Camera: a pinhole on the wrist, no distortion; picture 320 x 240 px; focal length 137.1 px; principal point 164.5 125.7 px. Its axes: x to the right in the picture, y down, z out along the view. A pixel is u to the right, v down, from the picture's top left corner.
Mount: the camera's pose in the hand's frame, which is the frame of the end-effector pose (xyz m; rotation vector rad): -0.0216 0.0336 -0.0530 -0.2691 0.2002 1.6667
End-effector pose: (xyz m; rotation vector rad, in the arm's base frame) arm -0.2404 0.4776 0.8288 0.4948 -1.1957 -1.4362
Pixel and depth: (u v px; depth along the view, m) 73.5 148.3 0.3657
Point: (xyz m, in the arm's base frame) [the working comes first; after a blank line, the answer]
In the camera's frame: -0.2427 0.0603 0.3657

-0.5730 0.6728 0.8621
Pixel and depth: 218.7 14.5 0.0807
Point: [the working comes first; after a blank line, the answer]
In the camera's frame: 0.0319 -0.0655 0.0807

-0.2183 0.4672 0.9282
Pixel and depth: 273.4 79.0 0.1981
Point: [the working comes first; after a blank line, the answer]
In the camera's frame: 0.1574 -0.0675 0.1981

-0.2033 0.5371 1.0844
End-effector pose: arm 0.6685 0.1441 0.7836 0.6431 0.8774 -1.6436
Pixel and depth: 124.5 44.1 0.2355
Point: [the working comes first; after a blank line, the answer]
In the camera's frame: -0.0687 -0.1402 0.2355

0.6982 -0.0845 0.7982
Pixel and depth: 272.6 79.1 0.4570
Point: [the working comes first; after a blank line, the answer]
In the camera's frame: 0.3603 -0.1553 0.4570

1.1700 -0.1863 0.7787
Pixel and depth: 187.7 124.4 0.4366
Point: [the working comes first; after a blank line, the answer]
In the camera's frame: 0.0739 -0.0041 0.4366

0.9145 -0.1336 0.9716
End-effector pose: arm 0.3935 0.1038 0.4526 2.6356 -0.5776 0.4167
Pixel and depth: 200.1 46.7 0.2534
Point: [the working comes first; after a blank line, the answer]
In the camera's frame: 0.0658 -0.1460 0.2534

0.4326 -0.1619 0.3985
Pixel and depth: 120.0 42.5 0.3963
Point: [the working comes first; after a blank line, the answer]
In the camera's frame: -0.1286 -0.2405 0.3963

0.6230 -0.1738 0.2231
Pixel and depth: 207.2 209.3 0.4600
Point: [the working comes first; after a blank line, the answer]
In the camera's frame: 0.1433 0.2805 0.4600

0.0410 -0.1591 0.1206
